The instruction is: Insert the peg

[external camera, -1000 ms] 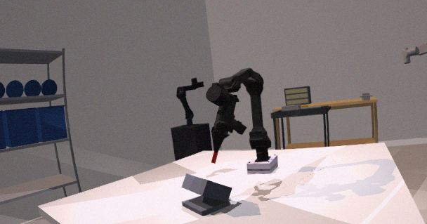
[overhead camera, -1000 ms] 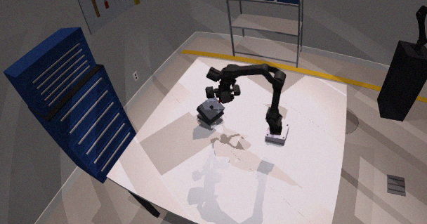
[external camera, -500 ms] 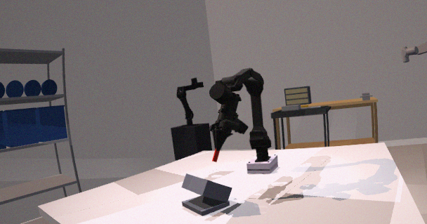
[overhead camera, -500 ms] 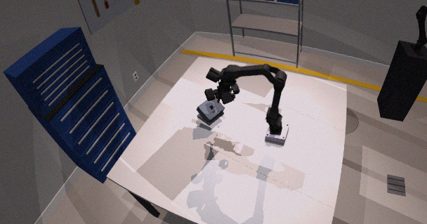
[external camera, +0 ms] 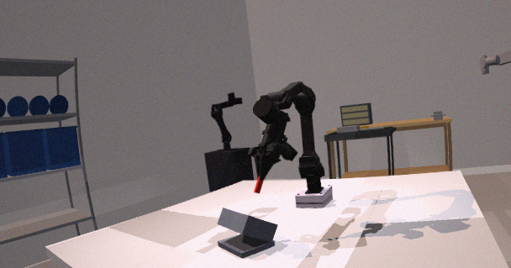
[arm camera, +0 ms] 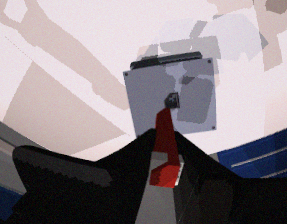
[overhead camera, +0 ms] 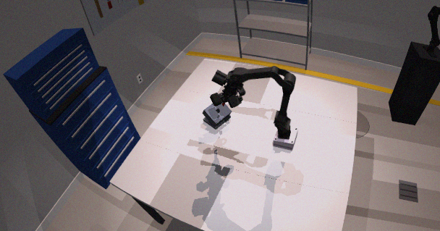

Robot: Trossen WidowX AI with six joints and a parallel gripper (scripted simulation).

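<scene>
Right now the sloped panel is 120 mm below my gripper tip, 70 mm ahead of it and 20 mm to the right of it. From my gripper tip the other things lie so: red peg 10 mm behind, 10 mm above.
</scene>
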